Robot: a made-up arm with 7 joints. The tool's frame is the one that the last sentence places. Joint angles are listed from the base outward.
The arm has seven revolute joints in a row. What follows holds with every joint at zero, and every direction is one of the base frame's.
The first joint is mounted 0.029 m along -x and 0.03 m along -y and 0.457 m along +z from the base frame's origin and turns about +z.
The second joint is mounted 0.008 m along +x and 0.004 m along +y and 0.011 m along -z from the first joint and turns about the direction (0, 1, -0.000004).
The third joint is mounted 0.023 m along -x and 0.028 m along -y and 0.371 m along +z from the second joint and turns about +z.
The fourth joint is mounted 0.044 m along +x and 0.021 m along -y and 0.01 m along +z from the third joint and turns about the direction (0, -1, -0.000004).
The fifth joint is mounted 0.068 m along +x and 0.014 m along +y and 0.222 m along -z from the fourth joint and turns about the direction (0, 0.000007, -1).
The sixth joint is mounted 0.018 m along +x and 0.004 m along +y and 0.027 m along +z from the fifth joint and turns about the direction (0, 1, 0.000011).
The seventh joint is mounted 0.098 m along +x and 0.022 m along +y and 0.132 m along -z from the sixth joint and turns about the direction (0, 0.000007, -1).
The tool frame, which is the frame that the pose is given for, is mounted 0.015 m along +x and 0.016 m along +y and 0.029 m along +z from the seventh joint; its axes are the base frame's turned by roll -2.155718, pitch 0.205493 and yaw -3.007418 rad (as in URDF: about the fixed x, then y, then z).
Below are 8 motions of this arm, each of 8 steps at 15 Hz.
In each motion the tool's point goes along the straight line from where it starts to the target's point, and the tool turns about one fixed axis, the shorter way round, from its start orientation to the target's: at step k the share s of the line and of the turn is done. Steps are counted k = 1, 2, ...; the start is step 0. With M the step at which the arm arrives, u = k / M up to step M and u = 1 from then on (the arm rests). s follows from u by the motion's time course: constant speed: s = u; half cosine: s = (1 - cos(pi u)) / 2; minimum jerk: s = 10 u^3 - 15 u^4 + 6 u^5.
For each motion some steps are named. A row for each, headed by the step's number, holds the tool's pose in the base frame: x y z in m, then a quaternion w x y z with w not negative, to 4 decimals.
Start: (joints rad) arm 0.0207 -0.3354 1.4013 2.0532 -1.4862 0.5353 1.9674
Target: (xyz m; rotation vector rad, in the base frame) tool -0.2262 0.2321 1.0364 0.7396 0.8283 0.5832
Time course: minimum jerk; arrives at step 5
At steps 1, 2, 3, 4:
1: -0.2418 0.2567 1.0051 0.7157 0.2674 0.5727 0.2973
2: -0.2375 0.2500 1.0137 0.7454 0.2906 0.5241 0.2920
3: -0.2314 0.2404 1.0259 0.7823 0.3213 0.4526 0.2827
4: -0.2272 0.2336 1.0345 0.8051 0.3417 0.3996 0.2748

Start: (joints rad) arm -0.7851 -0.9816 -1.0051 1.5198 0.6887 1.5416 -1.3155
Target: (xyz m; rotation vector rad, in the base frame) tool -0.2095 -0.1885 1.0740 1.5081 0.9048 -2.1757
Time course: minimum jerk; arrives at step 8
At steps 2, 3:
2: -0.3396 -0.0835 0.8746 0.5965 0.3845 0.4264 -0.5608
3: -0.3147 -0.1036 0.9128 0.5239 0.4218 0.4138 -0.6135

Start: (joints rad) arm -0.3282 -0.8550 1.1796 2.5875 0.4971 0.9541 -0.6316
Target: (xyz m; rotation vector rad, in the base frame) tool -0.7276 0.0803 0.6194 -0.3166 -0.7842 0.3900
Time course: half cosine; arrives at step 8
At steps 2, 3, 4, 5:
2: -0.5239 0.2364 0.8688 0.9730 -0.2260 0.0206 0.0426
3: -0.5626 0.2067 0.8214 0.9723 -0.2150 -0.0573 0.0718
4: -0.6083 0.1717 0.7655 0.9627 -0.2002 -0.1486 0.1055
5: -0.6540 0.1367 0.7096 0.9436 -0.1834 -0.2384 0.1382

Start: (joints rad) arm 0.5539 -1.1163 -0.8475 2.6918 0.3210 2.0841 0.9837
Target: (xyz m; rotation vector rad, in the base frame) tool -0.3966 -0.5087 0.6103 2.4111 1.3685 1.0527
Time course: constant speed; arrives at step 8
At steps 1, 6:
1: -0.3490 -0.3975 0.8073 0.2667 0.6347 0.6784 0.2564
6: -0.3830 -0.4769 0.6666 0.1411 0.7690 0.5291 0.3297

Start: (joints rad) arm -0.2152 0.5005 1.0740 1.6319 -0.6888 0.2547 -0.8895
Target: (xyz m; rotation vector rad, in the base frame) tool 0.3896 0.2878 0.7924 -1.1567 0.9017 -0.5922
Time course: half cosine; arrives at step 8
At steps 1, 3, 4, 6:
1: 0.3491 0.2263 0.8496 0.8453 -0.3878 0.2963 -0.2174
3: 0.3605 0.2436 0.8335 0.8095 -0.4273 0.3288 -0.2324
4: 0.3686 0.2558 0.8221 0.7821 -0.4542 0.3509 -0.2424
6: 0.3834 0.2784 0.8011 0.7274 -0.5014 0.3899 -0.2596

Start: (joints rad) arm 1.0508 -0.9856 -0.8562 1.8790 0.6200 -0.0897 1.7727
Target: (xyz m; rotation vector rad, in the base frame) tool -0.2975 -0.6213 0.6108 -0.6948 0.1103 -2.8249
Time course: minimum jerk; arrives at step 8
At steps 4, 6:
4: -0.1634 -0.6023 0.7430 0.1235 -0.3542 -0.1173 -0.9195
6: -0.2697 -0.6174 0.6382 0.1171 -0.2623 0.0055 -0.9578

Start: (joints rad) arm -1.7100 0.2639 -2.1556 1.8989 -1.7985 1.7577 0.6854
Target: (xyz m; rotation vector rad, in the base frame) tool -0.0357 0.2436 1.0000 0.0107 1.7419 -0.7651
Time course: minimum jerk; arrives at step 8
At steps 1, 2, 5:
1: -0.2172 0.1285 1.0374 0.8823 0.1646 0.4164 -0.1453
2: -0.2011 0.1388 1.0340 0.8639 0.1515 0.4515 -0.1638
5: -0.0865 0.2114 1.0105 0.6844 0.0513 0.6699 -0.2833

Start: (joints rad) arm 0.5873 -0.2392 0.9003 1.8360 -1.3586 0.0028 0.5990
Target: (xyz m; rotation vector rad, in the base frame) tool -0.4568 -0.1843 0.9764 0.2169 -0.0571 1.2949
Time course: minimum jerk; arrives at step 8
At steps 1, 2, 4, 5, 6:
1: -0.2435 0.1902 0.9709 0.9661 -0.0574 0.1559 0.1974
2: -0.2625 0.1569 0.9714 0.9603 -0.0433 0.1407 0.2370
4: -0.3484 0.0060 0.9736 0.9095 0.0211 0.0683 0.4095
5: -0.3971 -0.0796 0.9749 0.8636 0.0574 0.0259 0.5001
6: -0.4344 -0.1449 0.9758 0.8208 0.0847 -0.0068 0.5649

